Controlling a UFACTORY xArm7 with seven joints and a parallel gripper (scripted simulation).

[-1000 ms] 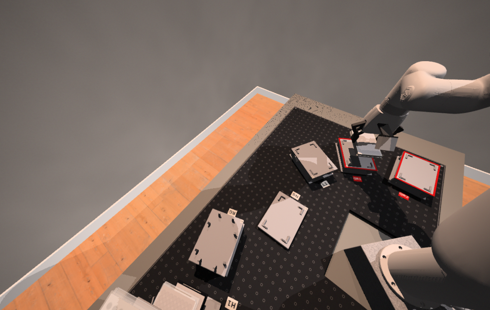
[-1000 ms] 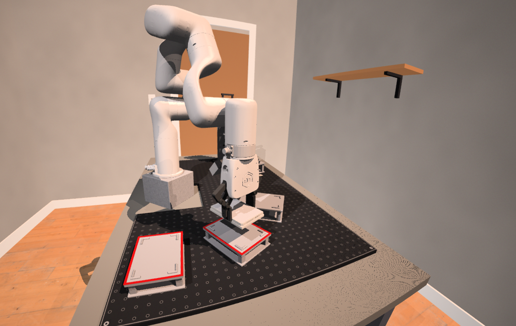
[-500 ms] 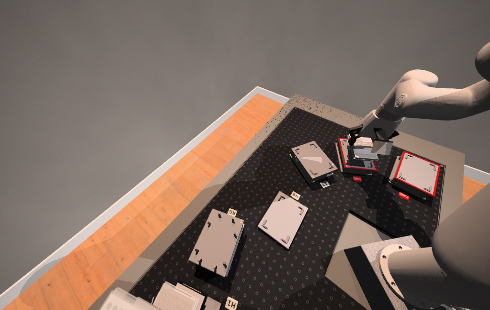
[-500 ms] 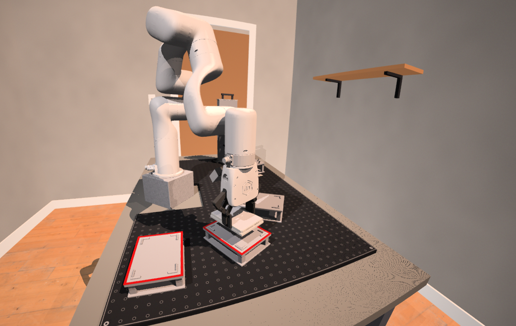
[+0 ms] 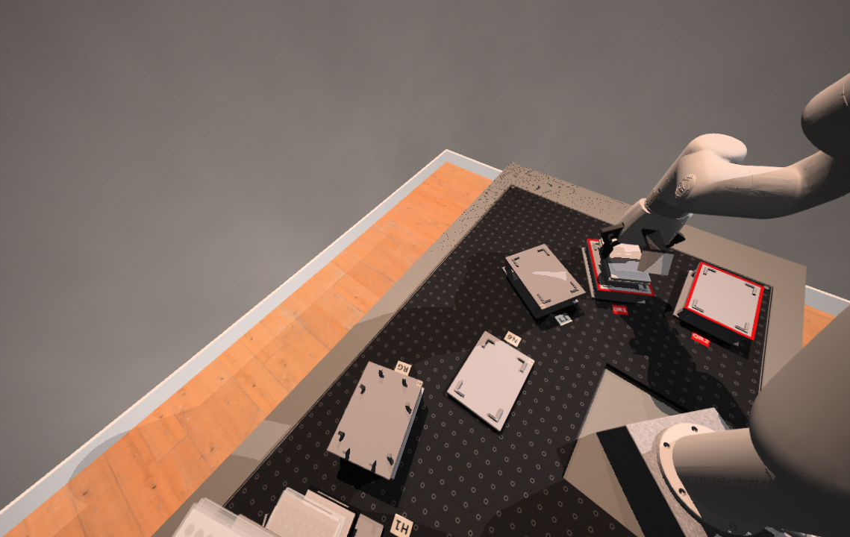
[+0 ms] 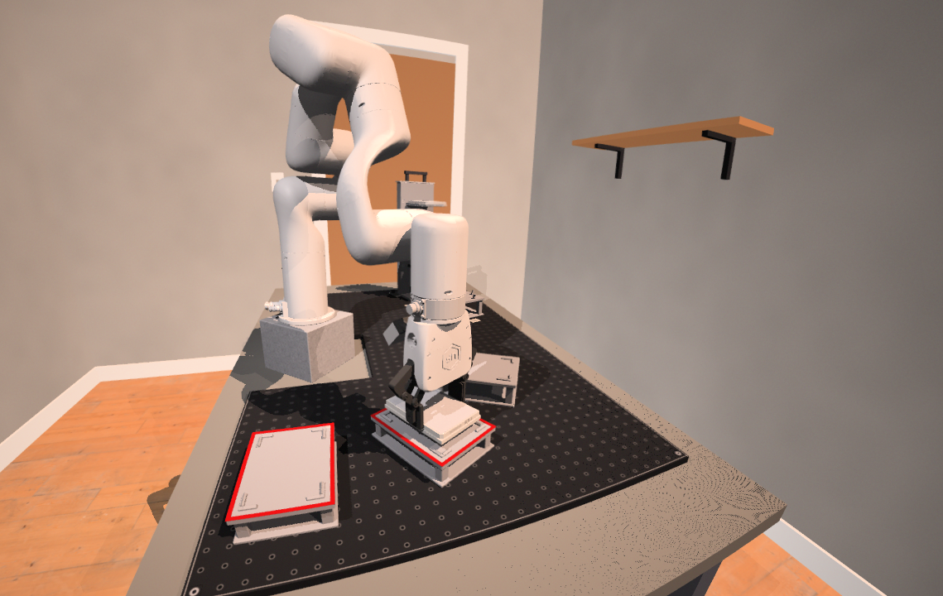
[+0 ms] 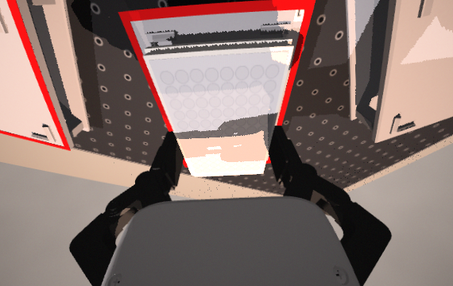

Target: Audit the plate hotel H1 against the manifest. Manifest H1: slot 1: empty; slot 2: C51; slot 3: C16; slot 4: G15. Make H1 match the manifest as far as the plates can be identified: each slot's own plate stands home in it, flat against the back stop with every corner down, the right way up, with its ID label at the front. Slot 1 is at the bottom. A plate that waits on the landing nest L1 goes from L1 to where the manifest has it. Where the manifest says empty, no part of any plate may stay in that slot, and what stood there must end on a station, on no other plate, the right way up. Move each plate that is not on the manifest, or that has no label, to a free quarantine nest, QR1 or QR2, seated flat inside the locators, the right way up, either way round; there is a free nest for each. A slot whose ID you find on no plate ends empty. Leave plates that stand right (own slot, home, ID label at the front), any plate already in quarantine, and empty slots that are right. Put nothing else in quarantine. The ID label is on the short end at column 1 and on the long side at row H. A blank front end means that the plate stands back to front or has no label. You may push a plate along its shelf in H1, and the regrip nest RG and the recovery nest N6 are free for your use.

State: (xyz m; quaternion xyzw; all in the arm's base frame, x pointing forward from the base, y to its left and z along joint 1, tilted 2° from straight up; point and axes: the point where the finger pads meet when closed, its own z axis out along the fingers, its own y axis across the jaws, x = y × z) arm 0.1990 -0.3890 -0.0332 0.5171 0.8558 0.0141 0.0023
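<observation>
Now: hand 10 mm to the right of the quarantine nest QR1 and 40 mm above it. Also, from my hand: quarantine nest QR2: 220 mm behind, 30 mm to the right, 40 mm below; then landing nest L1: 130 mm ahead, 150 mm to the left, 30 mm below; then white well plate: 10 mm behind, 10 mm to the left, 10 mm below.
</observation>
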